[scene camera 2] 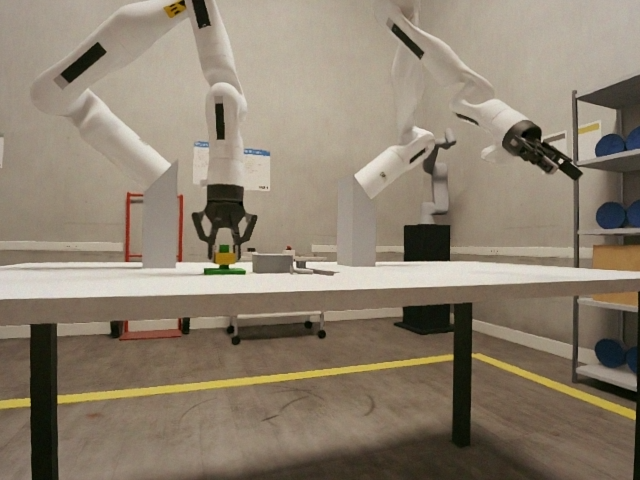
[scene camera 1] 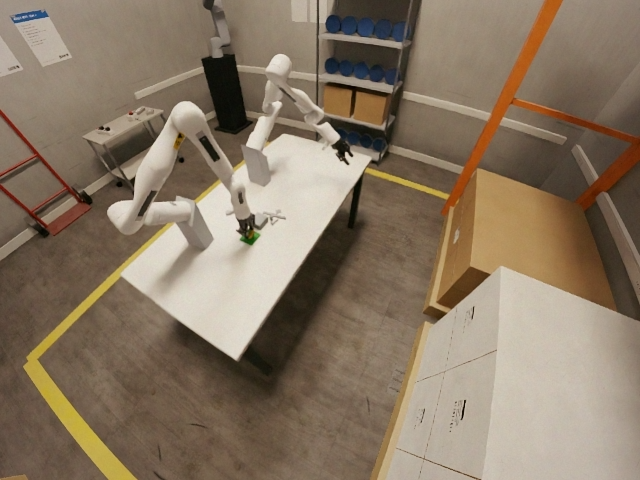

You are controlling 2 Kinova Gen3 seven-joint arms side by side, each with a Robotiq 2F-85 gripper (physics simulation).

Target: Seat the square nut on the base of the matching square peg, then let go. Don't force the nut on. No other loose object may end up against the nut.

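Note:
The yellow square nut (scene camera 1: 251,234) (scene camera 2: 224,258) is around the green square peg (scene camera 2: 223,248), partway down it. The peg's top shows above the nut, and a thin stretch of green shows between the nut and the flat green base (scene camera 1: 251,240) (scene camera 2: 232,271). My right gripper (scene camera 2: 224,256) points straight down over the peg, with its fingers on both sides of the nut, shut on it. The nut looks about level in scene camera 2; its far side is hidden. My left gripper (scene camera 1: 348,159) is open and empty, high above the table's far right part.
A grey block (scene camera 1: 261,221) (scene camera 2: 272,263) stands close to the right of the green base, apart from the nut. Several loose grey pieces (scene camera 1: 275,215) (scene camera 2: 320,271) lie beyond it on the white table (scene camera 1: 227,304) (scene camera 2: 413,279). Another light piece shows behind my right gripper.

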